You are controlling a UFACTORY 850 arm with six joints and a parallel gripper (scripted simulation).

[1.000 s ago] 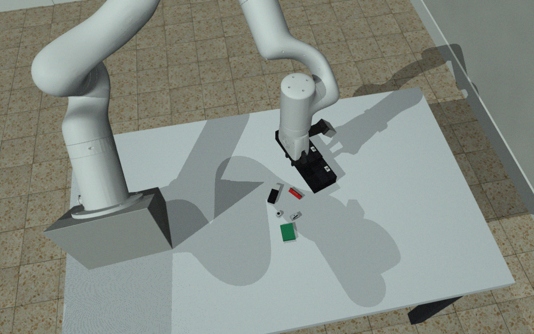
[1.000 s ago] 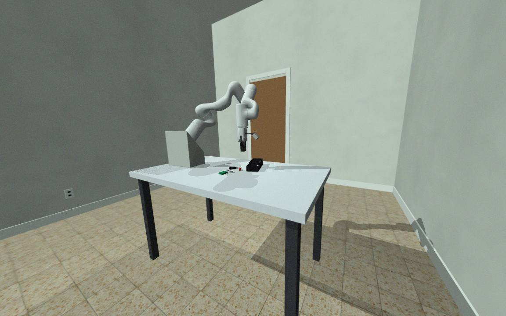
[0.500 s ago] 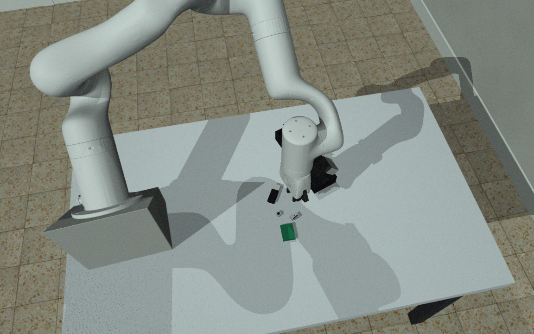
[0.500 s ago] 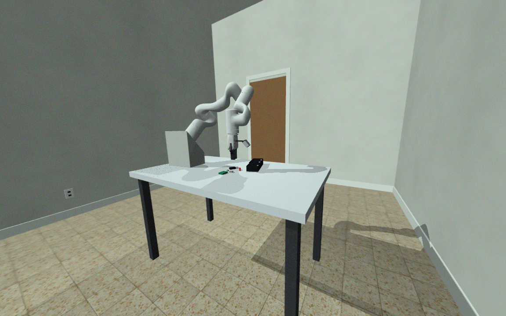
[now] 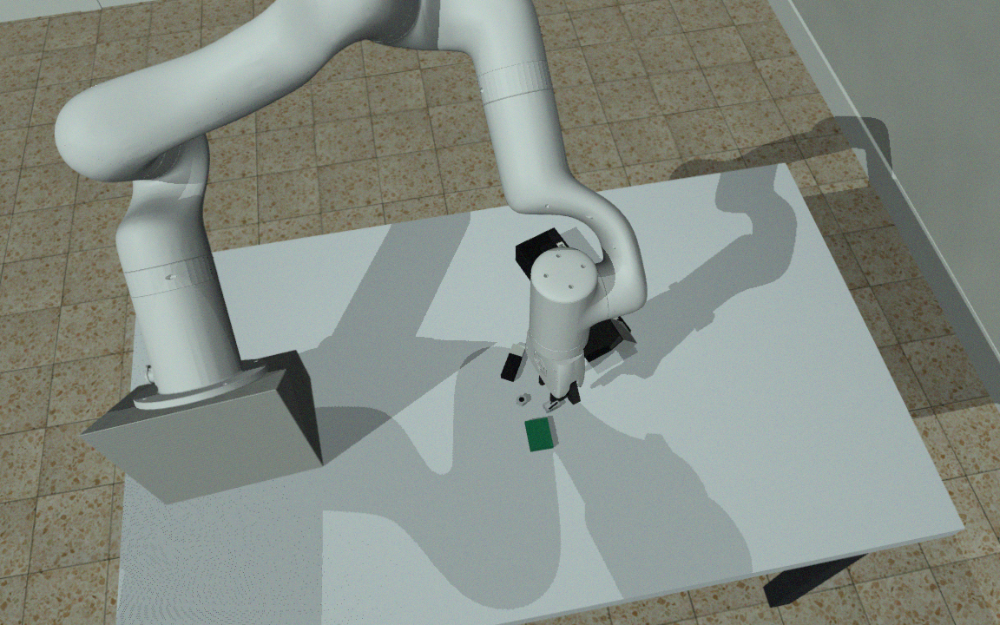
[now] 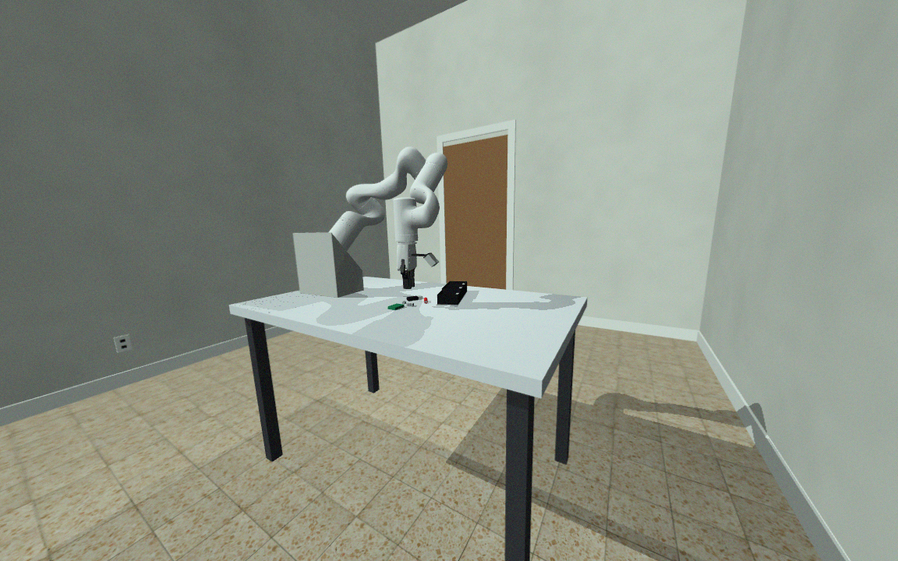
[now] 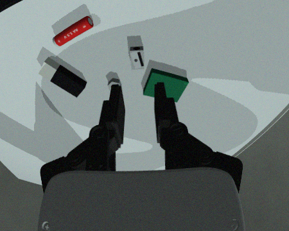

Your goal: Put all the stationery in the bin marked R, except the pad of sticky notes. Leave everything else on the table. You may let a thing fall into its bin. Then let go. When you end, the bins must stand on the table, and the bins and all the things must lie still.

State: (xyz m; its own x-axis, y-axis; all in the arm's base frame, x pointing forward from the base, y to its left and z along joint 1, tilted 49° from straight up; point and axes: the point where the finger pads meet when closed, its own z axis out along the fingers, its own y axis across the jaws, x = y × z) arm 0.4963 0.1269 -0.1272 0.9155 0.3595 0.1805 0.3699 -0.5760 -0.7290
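The grey sharpener-like block lies 9 cm below my hand. Also, from my hand: grey piece 9 cm below, 5 cm behind, 2 cm to the left; green pad 9 cm below, 5 cm to the right, 3 cm behind; red cylinder 9 cm below, 8 cm to the left, 1 cm ahead.
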